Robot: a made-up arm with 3 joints. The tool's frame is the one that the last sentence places.
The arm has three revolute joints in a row. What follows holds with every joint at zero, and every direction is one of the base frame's. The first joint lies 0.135 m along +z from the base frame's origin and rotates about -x. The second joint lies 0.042 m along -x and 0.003 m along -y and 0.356 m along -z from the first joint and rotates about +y. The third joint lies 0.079 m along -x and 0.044 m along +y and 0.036 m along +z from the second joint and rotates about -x. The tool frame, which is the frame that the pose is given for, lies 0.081 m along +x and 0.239 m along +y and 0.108 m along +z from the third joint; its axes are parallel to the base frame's.
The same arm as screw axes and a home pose.
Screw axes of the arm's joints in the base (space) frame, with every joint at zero. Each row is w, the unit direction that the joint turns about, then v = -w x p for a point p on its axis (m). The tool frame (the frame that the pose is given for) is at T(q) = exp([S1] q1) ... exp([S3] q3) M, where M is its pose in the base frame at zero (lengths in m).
S1: w -1 0 0 v 0 -0.135 0
S2: w 0 1 0 v 0.221 0 -0.042
S3: w -1 0 0 v 0 0.185 0.041
M: xyz -0.04 0.28 -0.077 (m) quaternion w x y z 1 0 0 0

